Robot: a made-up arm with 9 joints. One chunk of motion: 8 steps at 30 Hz.
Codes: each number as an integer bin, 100 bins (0 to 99) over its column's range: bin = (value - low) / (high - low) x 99, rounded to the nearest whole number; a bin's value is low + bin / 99 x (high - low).
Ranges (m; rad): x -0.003..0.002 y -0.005..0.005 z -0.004..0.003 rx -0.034..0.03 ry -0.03..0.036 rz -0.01..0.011
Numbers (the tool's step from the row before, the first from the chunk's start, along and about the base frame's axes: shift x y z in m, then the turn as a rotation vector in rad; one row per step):
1: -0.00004 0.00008 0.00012 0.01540 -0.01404 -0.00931
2: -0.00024 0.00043 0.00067 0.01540 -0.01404 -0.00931
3: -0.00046 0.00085 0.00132 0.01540 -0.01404 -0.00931
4: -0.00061 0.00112 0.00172 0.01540 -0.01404 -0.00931
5: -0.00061 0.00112 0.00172 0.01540 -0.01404 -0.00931
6: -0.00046 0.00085 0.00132 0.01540 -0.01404 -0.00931
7: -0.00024 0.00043 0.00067 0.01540 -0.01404 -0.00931
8: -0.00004 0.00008 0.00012 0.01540 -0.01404 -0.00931
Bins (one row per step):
1: 59 50 58 76 24 3
2: 55 54 66 76 24 3
3: 50 58 75 76 24 3
4: 47 61 81 76 24 3
5: 47 61 81 76 24 3
6: 50 58 75 76 24 3
7: 55 54 66 76 24 3
8: 59 50 58 76 24 3

